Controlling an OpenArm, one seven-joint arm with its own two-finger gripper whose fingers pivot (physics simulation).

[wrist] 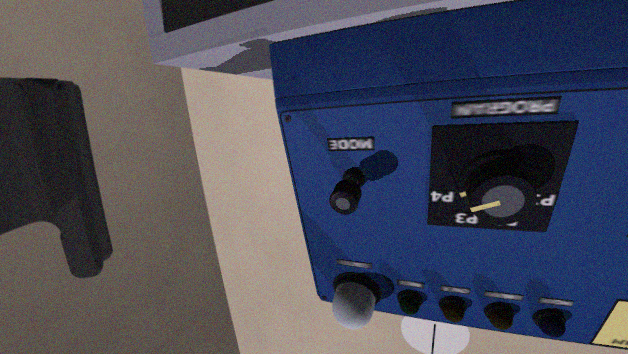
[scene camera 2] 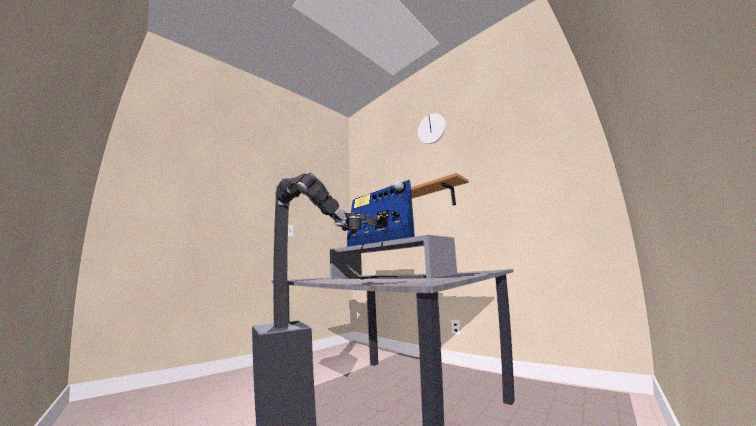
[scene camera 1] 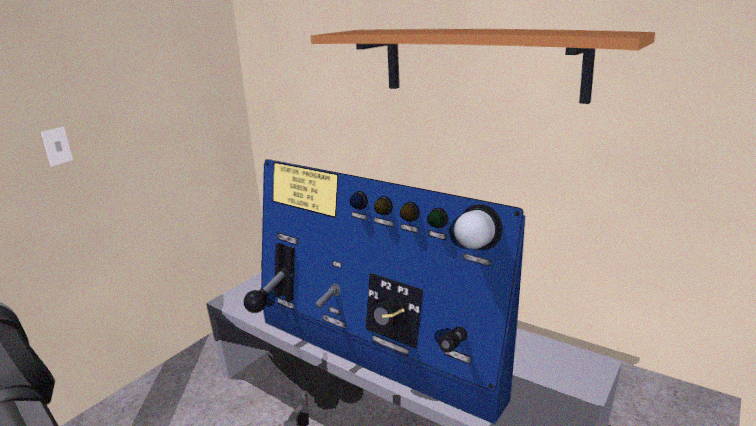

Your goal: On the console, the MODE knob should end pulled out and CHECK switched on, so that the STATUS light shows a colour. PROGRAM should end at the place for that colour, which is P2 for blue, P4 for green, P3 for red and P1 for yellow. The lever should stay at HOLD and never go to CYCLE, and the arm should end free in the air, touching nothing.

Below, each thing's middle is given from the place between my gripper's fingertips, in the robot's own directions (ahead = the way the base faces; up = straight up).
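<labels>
As for the mode knob [wrist: 344, 199], my hand is 5 cm below it at the moment, 19 cm short of it and 1 cm to the left of it. Then there is the blue console [scene camera 1: 455, 262], which is 8 cm above my hand, 18 cm ahead of it and 17 cm to the left of it.
</labels>
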